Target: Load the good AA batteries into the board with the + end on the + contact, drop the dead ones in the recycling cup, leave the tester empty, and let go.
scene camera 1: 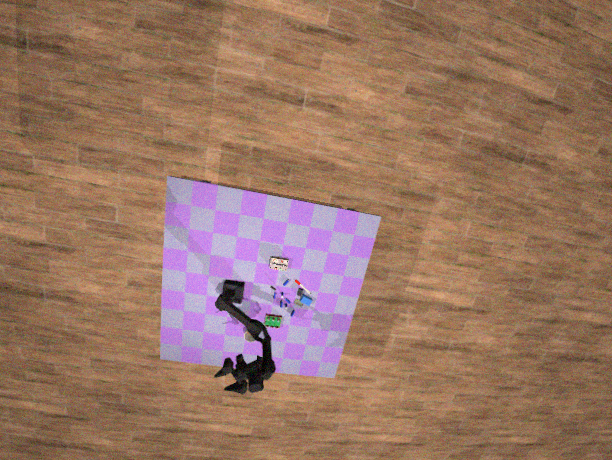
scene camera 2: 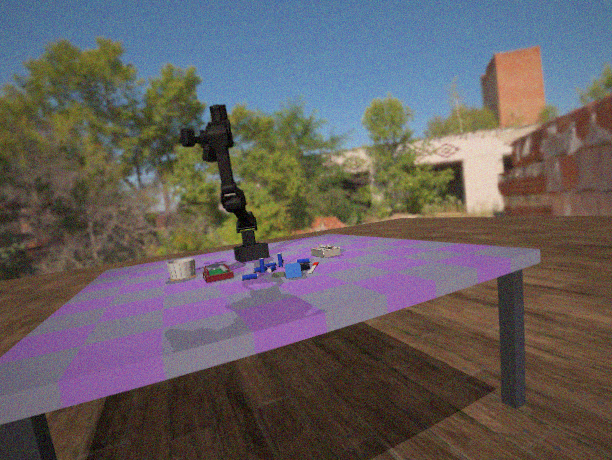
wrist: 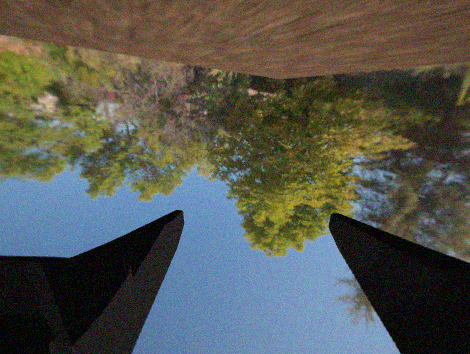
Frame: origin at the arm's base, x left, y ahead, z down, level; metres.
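Seen in the pictures: gripper, fingertip midpoint: (scene camera 1: 219,383) (wrist: 256,218); arm's base at its link origin: (scene camera 1: 230,293) (scene camera 2: 249,245).
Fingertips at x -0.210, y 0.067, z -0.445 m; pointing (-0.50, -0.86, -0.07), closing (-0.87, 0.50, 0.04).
Note:
Pixels of each thing's middle, then the offset from my fingertips to it. Level surfaces: height alone.
- green board with red sides, body centre: (scene camera 2: 217,272) (scene camera 1: 273,321) dx -0.002, dy +0.221, dz +0.486 m
- white cup at the middle of its body: (scene camera 2: 182,272) (scene camera 1: 252,331) dx -0.100, dy +0.084, dz +0.489 m
- whitish box with small markings, body centre: (scene camera 2: 325,249) (scene camera 1: 279,264) dx +0.427, dy +0.218, dz +0.482 m
- blue block at the middle of its body: (scene camera 2: 293,270) (scene camera 1: 306,300) dx +0.184, dy +0.426, dz +0.489 m
- red-and-white stick at the middle of its body: (scene camera 2: 313,266) (scene camera 1: 303,287) dx +0.271, dy +0.393, dz +0.499 m
- checkered table at its surface level: dz +0.504 m
My gripper (scene camera 1: 221,382) (wrist: 256,218) is open and empty, raised high beyond the table edge, away from all the objects. Several blue batteries lie close together mid-table, one (scene camera 1: 286,282) a little apart; another (scene camera 2: 249,276) lies flat and one (scene camera 2: 280,260) looks upright. Their charge and + ends are too small to tell. A green board with red sides (scene camera 1: 273,321) (scene camera 2: 218,272) sits beside them. A white cup (scene camera 2: 181,269) stands past it; the cup (scene camera 1: 250,336) is partly hidden by the arm in scene camera 1. A whitish box with small markings (scene camera 1: 279,263) (scene camera 2: 326,251) may be the tester.
A blue block (scene camera 1: 305,300) (scene camera 2: 293,270) stands beside the batteries, with a red-and-white stick (scene camera 1: 302,286) (scene camera 2: 314,267) near it. The arm's base (scene camera 1: 234,291) (scene camera 2: 251,251) is on the checkered table (scene camera 1: 204,195) (scene camera 2: 350,295). The wrist view shows floor, trees and sky.

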